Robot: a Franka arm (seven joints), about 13 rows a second.
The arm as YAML. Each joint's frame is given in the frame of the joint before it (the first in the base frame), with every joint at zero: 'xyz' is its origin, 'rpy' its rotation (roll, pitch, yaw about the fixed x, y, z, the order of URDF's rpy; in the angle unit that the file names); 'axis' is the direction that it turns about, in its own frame. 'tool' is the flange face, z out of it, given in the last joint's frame.
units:
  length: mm
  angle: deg
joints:
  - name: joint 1
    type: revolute
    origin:
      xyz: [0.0, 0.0, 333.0]
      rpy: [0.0, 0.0, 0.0]
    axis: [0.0, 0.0, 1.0]
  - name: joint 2
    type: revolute
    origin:
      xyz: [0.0, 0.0, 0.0]
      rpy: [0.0, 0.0, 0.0]
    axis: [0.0, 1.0, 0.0]
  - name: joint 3
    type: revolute
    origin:
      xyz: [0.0, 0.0, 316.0]
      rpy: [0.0, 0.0, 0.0]
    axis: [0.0, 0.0, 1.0]
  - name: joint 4
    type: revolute
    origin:
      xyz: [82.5, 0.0, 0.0]
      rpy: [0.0, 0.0, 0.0]
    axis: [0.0, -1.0, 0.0]
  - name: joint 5
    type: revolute
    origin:
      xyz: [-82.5, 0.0, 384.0]
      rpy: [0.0, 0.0, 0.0]
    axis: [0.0, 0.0, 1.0]
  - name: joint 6
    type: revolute
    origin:
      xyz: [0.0, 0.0, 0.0]
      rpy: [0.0, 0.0, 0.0]
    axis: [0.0, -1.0, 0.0]
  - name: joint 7
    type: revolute
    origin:
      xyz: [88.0, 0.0, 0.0]
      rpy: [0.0, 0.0, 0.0]
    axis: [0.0, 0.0, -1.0]
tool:
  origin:
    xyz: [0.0, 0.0, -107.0]
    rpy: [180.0, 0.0, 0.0]
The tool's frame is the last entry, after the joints.
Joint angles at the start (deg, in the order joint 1, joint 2, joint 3, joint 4, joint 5, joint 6, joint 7): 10.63, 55.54, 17.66, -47.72, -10.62, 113.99, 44.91
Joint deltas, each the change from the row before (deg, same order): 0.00, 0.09, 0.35, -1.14, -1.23, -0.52, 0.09; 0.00, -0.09, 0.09, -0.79, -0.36, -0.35, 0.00; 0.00, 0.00, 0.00, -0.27, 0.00, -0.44, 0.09; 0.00, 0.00, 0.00, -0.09, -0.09, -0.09, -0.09; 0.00, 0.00, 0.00, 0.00, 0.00, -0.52, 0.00; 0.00, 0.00, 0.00, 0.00, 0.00, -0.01, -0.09; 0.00, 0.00, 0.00, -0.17, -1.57, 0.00, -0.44; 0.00, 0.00, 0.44, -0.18, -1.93, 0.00, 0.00; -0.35, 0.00, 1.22, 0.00, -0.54, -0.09, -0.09
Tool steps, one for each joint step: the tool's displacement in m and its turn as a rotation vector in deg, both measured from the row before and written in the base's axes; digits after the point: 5 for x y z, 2 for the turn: -0.00366, 0.00273, -0.01130, -1.42, 1.17, 0.69; -0.00251, 0.00124, -0.00589, -0.65, 0.81, 0.35; -0.00133, 0.00014, -0.00306, -0.26, 0.65, 0.00; -0.00032, -0.00002, -0.00092, -0.16, 0.12, 0.14; -0.00079, -0.00030, -0.00093, -0.21, 0.47, 0.03; -0.00002, -0.00001, -0.00002, -0.01, 0.00, 0.09; 0.00031, -0.00141, -0.00149, -1.49, -0.53, 0.85; -0.00070, 0.00146, -0.00071, -1.40, -0.56, 0.76; -0.00147, 0.00372, 0.00218, 0.47, 0.03, 0.56
